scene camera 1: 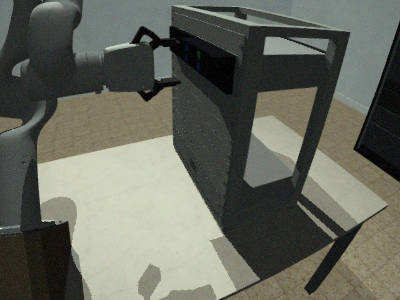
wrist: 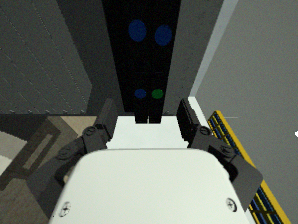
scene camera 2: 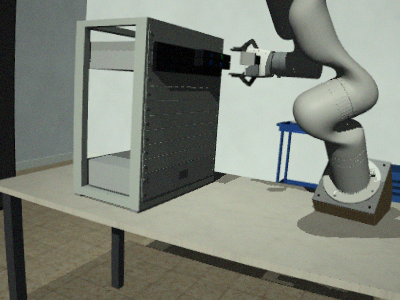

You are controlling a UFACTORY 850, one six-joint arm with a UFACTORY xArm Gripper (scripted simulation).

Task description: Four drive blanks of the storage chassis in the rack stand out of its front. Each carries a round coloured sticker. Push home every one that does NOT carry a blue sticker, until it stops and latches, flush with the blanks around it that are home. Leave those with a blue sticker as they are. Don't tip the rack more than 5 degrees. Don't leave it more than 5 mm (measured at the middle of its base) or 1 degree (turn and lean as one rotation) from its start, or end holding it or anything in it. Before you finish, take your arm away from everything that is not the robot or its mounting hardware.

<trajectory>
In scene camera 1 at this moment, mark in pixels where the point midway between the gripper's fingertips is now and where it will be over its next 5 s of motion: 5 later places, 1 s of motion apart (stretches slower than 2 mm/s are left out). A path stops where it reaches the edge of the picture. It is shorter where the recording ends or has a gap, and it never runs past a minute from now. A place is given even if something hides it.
My gripper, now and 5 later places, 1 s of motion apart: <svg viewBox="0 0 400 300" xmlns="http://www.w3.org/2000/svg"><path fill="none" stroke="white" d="M179 62L178 58L203 55L210 55L214 55L216 55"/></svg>
</trajectory>
